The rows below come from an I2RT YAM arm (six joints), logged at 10 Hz.
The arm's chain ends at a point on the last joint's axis. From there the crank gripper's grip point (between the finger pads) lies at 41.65 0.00 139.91 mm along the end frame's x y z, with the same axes.
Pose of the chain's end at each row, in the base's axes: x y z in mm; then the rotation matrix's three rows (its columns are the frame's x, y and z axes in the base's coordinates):
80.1 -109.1 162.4; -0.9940 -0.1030 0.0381; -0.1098 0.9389 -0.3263; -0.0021 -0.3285 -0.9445
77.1 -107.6 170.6; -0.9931 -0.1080 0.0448; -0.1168 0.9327 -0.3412; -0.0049 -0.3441 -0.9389
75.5 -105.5 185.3; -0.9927 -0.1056 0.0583; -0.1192 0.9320 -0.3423; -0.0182 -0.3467 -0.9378
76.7 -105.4 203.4; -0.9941 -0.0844 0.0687; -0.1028 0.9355 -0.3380; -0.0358 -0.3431 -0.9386
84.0 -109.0 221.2; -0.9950 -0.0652 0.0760; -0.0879 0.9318 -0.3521; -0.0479 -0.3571 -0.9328
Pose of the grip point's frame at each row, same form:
44.0 -159.3 30.2; -0.9940 -0.1030 0.0381; -0.1098 0.9389 -0.3263; -0.0021 -0.3285 -0.9445
42.0 -160.2 39.0; -0.9931 -0.1080 0.0448; -0.1168 0.9327 -0.3412; -0.0049 -0.3441 -0.9389
42.3 -158.4 53.3; -0.9927 -0.1056 0.0583; -0.1192 0.9320 -0.3423; -0.0182 -0.3467 -0.9378
44.9 -157.0 70.6; -0.9941 -0.0844 0.0687; -0.1028 0.9355 -0.3380; -0.0358 -0.3431 -0.9386
53.2 -161.9 88.7; -0.9950 -0.0652 0.0760; -0.0879 0.9318 -0.3521; -0.0479 -0.3571 -0.9328

